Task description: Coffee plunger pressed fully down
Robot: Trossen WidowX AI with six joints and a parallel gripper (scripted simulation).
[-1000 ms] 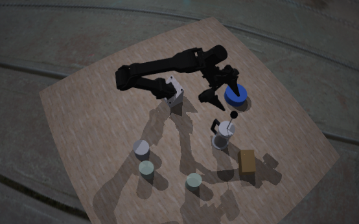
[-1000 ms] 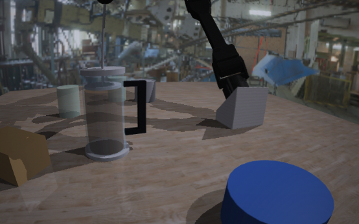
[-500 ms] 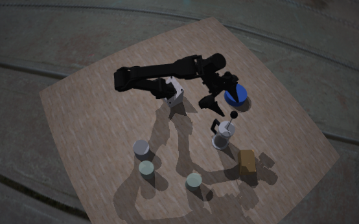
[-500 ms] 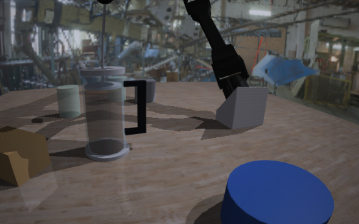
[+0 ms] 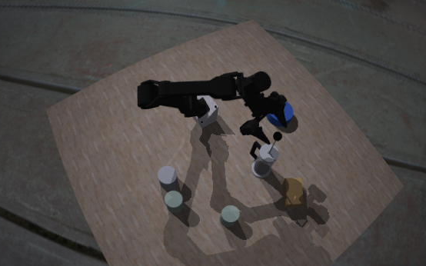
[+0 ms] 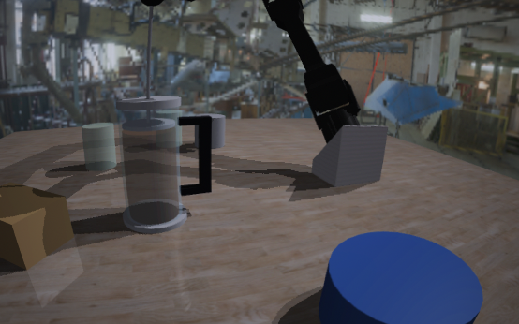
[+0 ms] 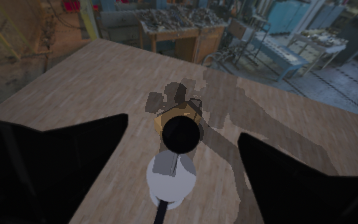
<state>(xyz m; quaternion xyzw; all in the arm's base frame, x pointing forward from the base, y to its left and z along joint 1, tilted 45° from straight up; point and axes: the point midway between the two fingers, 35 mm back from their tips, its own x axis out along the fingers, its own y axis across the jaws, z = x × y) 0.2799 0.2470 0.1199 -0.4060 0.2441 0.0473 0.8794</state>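
Now: the coffee press 140 mm below my gripper tip and 20 mm behind it. From my gripper tip the other things lie so: blue round block: 250 mm below, 220 mm to the left, 180 mm behind; then brown box: 250 mm below, 160 mm ahead, 50 mm to the left.
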